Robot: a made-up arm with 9 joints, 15 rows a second.
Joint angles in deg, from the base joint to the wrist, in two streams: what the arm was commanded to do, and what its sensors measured. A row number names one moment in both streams.
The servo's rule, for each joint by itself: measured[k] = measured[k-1] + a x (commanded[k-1-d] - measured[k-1]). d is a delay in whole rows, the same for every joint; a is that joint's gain. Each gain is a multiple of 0.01, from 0.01 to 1. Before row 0 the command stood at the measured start. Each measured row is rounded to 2 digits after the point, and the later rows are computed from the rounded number. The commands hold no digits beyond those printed.
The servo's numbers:
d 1
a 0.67 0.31 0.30 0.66 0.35 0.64 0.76 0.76 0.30
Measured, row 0:
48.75, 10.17, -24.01, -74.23, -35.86, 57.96, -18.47, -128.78, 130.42
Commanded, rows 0 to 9:
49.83, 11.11, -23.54, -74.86, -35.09, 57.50, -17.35, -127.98, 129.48
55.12, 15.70, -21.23, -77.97, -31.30, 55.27, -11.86, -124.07, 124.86
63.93, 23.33, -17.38, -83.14, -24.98, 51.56, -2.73, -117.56, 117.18
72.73, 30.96, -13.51, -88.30, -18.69, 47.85, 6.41, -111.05, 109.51
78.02, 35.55, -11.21, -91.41, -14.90, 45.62, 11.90, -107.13, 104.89
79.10, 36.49, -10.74, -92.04, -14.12, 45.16, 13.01, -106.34, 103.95
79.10, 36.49, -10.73, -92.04, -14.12, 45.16, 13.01, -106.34, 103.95
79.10, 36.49, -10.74, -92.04, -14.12, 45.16, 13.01, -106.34, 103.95
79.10, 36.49, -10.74, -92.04, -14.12, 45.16, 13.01, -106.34, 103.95
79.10, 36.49, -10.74, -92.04, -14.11, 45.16, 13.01, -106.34, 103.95
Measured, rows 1 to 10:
48.75, 10.17, -24.01, -74.23, -35.86, 57.96, -18.47, -128.78, 130.42
49.47, 10.46, -23.87, -74.65, -35.59, 57.67, -17.62, -128.17, 130.14
53.26, 12.08, -23.08, -76.84, -34.09, 56.13, -13.24, -125.05, 128.56
60.41, 15.57, -21.37, -81.00, -30.90, 53.21, -5.25, -119.36, 125.15
68.66, 20.34, -19.01, -85.82, -26.63, 49.78, 3.61, -113.04, 120.46
74.93, 25.06, -16.67, -89.51, -22.52, 47.12, 9.91, -108.55, 115.79
77.72, 28.60, -14.89, -91.18, -19.58, 45.87, 12.27, -106.87, 112.24
78.64, 31.05, -13.64, -91.75, -17.67, 45.42, 12.83, -106.47, 109.75
78.95, 32.74, -12.77, -91.94, -16.43, 45.25, 12.97, -106.37, 108.01
79.05, 33.90, -12.16, -92.01, -15.62, 45.19, 13.00, -106.35, 106.79

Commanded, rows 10 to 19:
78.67, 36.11, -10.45, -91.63, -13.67, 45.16, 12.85, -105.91, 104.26
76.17, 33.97, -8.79, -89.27, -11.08, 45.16, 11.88, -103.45, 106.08
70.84, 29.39, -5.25, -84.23, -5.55, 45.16, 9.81, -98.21, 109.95
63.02, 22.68, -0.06, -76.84, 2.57, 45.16, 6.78, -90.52, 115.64
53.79, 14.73, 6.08, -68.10, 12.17, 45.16, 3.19, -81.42, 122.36
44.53, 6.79, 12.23, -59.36, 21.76, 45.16, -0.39, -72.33, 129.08
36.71, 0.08, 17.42, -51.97, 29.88, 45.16, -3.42, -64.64, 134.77
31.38, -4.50, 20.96, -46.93, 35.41, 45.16, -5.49, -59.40, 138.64
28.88, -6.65, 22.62, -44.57, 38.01, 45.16, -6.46, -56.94, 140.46
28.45, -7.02, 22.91, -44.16, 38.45, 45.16, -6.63, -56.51, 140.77
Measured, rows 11 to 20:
79.08, 34.70, -11.73, -92.03, -15.09, 45.17, 13.01, -106.34, 105.94
78.81, 35.14, -11.35, -91.77, -14.59, 45.16, 12.89, -106.01, 105.44
77.04, 34.78, -10.58, -90.12, -13.36, 45.16, 12.12, -104.06, 105.63
72.89, 33.11, -8.98, -86.23, -10.63, 45.16, 10.36, -99.61, 106.93
66.28, 29.88, -6.30, -80.03, -6.01, 45.16, 7.64, -92.70, 109.54
57.91, 25.18, -2.59, -72.16, 0.35, 45.16, 4.26, -84.13, 113.39
48.95, 19.48, 1.86, -63.71, 7.84, 45.16, 0.73, -75.16, 118.10
40.75, 13.47, 6.53, -55.96, 15.55, 45.16, -2.42, -67.16, 123.10
34.47, 7.90, 10.86, -50.00, 22.50, 45.16, -4.75, -61.26, 127.76
30.72, 3.39, 14.39, -46.42, 27.93, 45.16, -6.05, -57.98, 131.57

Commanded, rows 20 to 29:
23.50, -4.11, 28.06, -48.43, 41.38, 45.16, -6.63, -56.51, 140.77
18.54, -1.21, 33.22, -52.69, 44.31, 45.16, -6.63, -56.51, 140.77
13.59, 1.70, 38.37, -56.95, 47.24, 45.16, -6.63, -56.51, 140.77
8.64, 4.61, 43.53, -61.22, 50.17, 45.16, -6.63, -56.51, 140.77
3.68, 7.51, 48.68, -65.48, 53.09, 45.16, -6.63, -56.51, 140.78
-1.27, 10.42, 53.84, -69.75, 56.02, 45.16, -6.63, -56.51, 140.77
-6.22, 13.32, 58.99, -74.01, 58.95, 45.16, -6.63, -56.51, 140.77
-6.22, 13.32, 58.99, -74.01, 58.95, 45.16, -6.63, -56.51, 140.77
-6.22, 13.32, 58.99, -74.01, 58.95, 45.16, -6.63, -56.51, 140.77
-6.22, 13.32, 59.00, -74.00, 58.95, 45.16, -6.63, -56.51, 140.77
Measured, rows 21 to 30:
29.20, 0.16, 16.95, -44.93, 31.61, 45.16, -6.49, -56.86, 134.33
25.38, -1.16, 20.28, -47.24, 35.03, 45.16, -6.60, -56.59, 136.26
20.80, -1.18, 24.16, -50.84, 38.28, 45.16, -6.62, -56.53, 137.61
15.97, -0.29, 28.42, -54.87, 41.42, 45.16, -6.63, -56.51, 138.56
11.06, 1.23, 32.95, -59.06, 44.48, 45.16, -6.63, -56.51, 139.22
6.12, 3.18, 37.67, -63.30, 47.49, 45.16, -6.63, -56.51, 139.69
1.17, 5.42, 42.52, -67.56, 50.48, 45.16, -6.63, -56.51, 140.01
-3.78, 7.87, 47.46, -71.82, 53.44, 45.16, -6.63, -56.51, 140.24
-5.41, 9.56, 50.92, -73.27, 55.37, 45.16, -6.63, -56.51, 140.40
-5.95, 10.73, 53.34, -73.76, 56.62, 45.16, -6.63, -56.51, 140.51

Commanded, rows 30 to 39:
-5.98, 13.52, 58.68, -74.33, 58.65, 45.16, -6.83, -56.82, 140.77
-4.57, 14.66, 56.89, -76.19, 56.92, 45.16, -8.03, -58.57, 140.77
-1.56, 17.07, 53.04, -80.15, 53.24, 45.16, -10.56, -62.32, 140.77
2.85, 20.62, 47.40, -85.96, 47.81, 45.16, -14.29, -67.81, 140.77
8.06, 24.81, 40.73, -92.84, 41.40, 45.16, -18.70, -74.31, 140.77
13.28, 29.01, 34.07, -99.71, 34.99, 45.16, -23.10, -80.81, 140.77
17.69, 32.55, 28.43, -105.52, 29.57, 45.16, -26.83, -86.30, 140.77
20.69, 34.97, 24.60, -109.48, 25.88, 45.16, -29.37, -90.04, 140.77
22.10, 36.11, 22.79, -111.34, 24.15, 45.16, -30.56, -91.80, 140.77
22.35, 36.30, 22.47, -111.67, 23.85, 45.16, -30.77, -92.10, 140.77
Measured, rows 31 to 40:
-6.13, 11.53, 55.04, -73.92, 57.44, 45.16, -6.63, -56.51, 140.59
-6.03, 12.15, 56.13, -74.19, 57.86, 45.16, -6.78, -56.75, 140.64
-5.05, 12.93, 56.36, -75.51, 57.53, 45.16, -7.73, -58.13, 140.68
-2.71, 14.21, 55.36, -78.57, 56.03, 45.16, -9.88, -61.31, 140.71
1.02, 16.20, 52.97, -83.45, 53.15, 45.16, -13.23, -66.25, 140.73
5.74, 18.87, 49.30, -89.65, 49.04, 45.16, -17.39, -72.38, 140.74
10.79, 22.01, 44.73, -96.29, 44.12, 45.16, -21.73, -78.79, 140.75
15.41, 25.28, 39.84, -102.38, 39.03, 45.16, -25.61, -84.50, 140.76
18.95, 28.28, 35.27, -107.07, 34.43, 45.16, -28.47, -88.71, 140.76
21.06, 30.71, 31.53, -109.89, 30.83, 45.16, -30.06, -91.06, 140.76

